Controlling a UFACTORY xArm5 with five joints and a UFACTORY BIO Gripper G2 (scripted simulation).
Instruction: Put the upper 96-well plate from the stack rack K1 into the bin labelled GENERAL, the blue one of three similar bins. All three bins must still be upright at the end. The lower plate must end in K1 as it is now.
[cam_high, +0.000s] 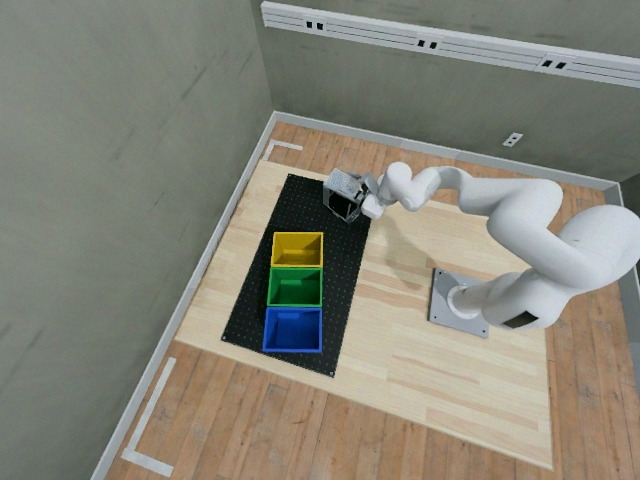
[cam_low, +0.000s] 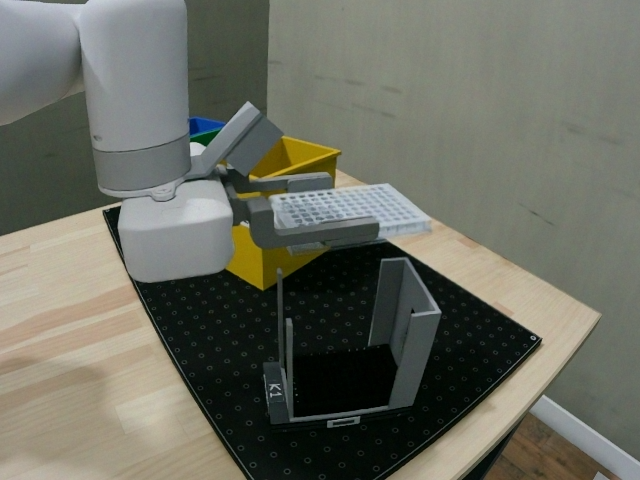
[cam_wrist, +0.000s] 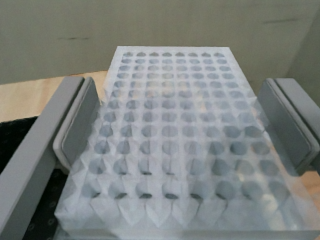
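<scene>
My hand is 530 mm to the right of the blue general bin, 140 mm above it and 20 mm short of it. Round my hand: yellow recycle bin 280 mm to the left, 140 mm below, 100 mm ahead; clear 96-well plate 20 mm ahead, 10 mm below; black plate 200 mm below, 30 mm to the right, 20 mm ahead.
</scene>
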